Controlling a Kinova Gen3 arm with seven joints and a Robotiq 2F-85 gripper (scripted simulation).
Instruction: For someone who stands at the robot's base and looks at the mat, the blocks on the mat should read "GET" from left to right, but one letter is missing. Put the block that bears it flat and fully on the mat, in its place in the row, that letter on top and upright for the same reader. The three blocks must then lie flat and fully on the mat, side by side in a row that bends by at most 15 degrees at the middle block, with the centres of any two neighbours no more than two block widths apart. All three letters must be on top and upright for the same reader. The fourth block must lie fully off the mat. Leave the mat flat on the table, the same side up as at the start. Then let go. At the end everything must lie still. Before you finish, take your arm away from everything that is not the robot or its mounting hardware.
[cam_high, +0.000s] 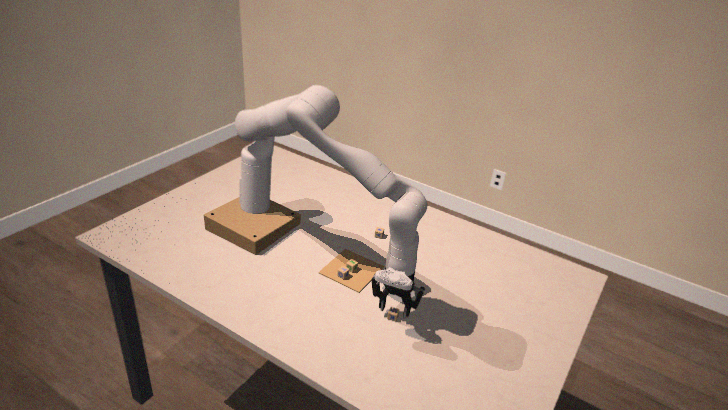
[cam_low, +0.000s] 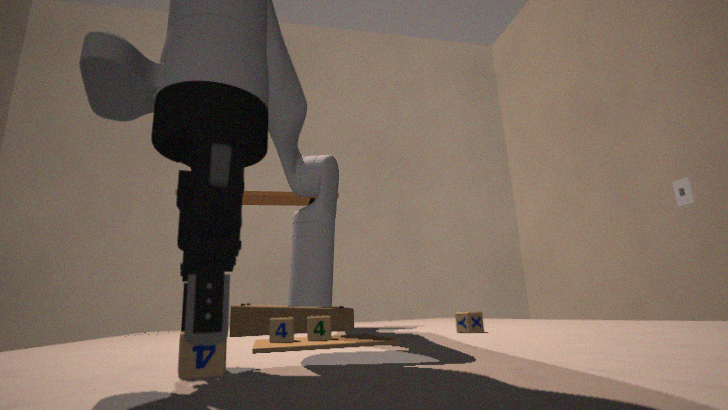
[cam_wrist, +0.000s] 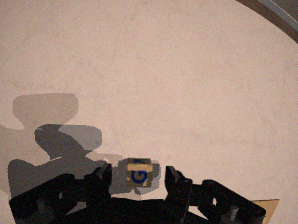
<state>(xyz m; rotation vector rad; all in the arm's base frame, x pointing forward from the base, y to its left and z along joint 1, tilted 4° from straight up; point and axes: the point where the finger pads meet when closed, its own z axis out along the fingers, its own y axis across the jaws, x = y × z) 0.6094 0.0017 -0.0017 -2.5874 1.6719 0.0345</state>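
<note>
My hand is 2 cm above the letter block. Also, from my hand: mat (21 cm behind, 5 cm to the left, 3 cm below).
</note>
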